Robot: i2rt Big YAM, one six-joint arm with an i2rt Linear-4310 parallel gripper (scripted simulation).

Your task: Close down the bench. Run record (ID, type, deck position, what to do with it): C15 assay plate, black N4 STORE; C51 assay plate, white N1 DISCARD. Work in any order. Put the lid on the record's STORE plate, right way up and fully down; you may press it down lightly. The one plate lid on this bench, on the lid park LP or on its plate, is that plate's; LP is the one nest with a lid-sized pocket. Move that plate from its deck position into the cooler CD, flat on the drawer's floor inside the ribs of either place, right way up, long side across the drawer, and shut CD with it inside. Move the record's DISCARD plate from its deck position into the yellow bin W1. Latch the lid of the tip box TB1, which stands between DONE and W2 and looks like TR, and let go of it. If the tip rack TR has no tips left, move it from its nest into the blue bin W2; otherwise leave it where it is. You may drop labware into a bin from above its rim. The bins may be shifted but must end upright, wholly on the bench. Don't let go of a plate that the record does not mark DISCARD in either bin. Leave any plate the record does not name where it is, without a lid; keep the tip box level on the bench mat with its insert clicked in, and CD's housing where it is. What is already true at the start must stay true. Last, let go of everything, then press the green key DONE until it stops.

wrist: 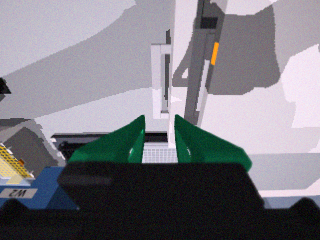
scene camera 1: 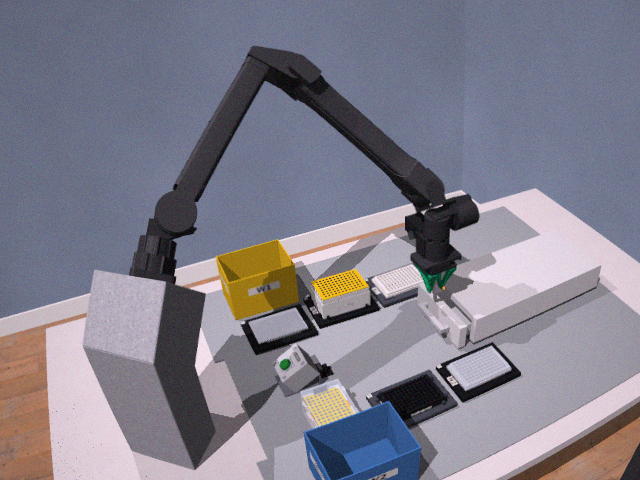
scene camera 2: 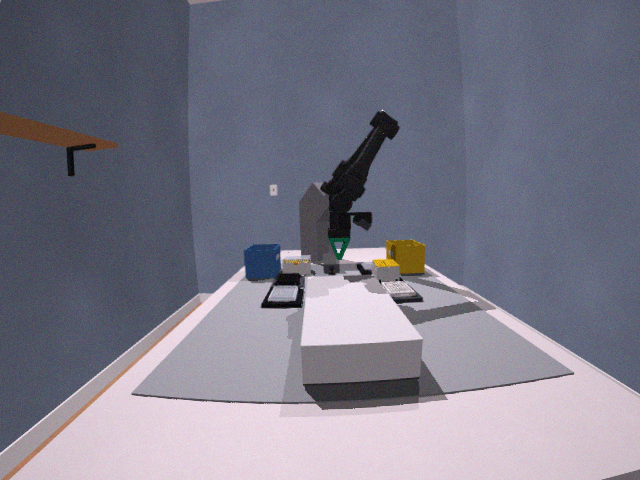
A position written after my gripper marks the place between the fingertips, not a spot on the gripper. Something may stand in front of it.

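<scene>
In scene camera 1 you'd see my gripper [scene camera 1: 434, 289], along with a white cooler CD [scene camera 1: 497, 291], a tip rack TR [scene camera 1: 334, 295] and a clear plate lid [scene camera 1: 289, 322]. Scene camera 2 shows the white cooler CD [scene camera 2: 353, 332] as well. As for the wrist view, it's got the white cooler CD [wrist: 254, 96] and my gripper [wrist: 159, 120] in it, but the tip rack TR is out of frame in the wrist view, and the clear plate lid is out of frame in the wrist view too.
</scene>
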